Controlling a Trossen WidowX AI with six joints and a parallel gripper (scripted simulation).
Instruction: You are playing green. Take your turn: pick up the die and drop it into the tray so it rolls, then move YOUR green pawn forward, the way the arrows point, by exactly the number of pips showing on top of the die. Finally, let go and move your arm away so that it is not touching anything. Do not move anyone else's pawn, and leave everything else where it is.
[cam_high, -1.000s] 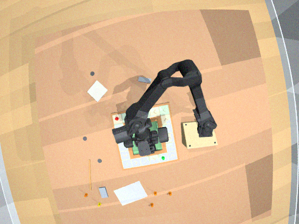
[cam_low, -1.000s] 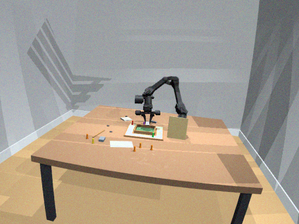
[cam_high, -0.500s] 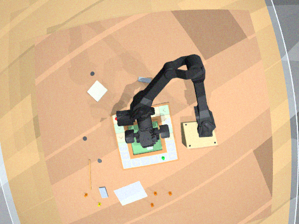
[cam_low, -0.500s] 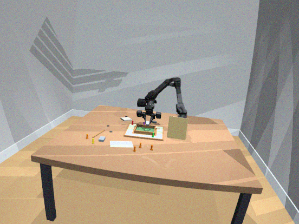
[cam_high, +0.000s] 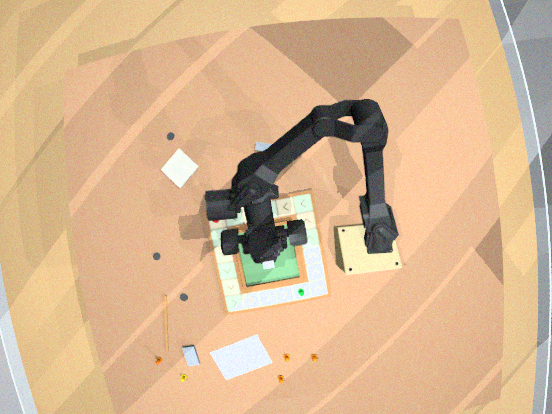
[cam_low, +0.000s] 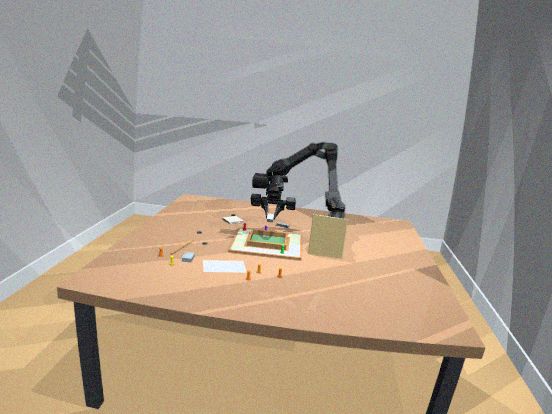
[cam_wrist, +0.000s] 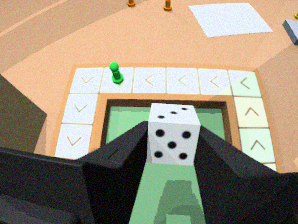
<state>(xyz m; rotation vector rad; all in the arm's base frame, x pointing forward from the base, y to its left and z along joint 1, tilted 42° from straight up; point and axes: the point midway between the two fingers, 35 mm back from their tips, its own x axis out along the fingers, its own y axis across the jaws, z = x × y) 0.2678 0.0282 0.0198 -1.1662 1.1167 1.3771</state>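
The white die lies right at my gripper tip. Round my gripper tip: green tray (110 mm below); then purple pawn (40 mm ahead, 110 mm to the right, 90 mm below); then green pawn (80 mm behind, 100 mm to the left, 90 mm below).
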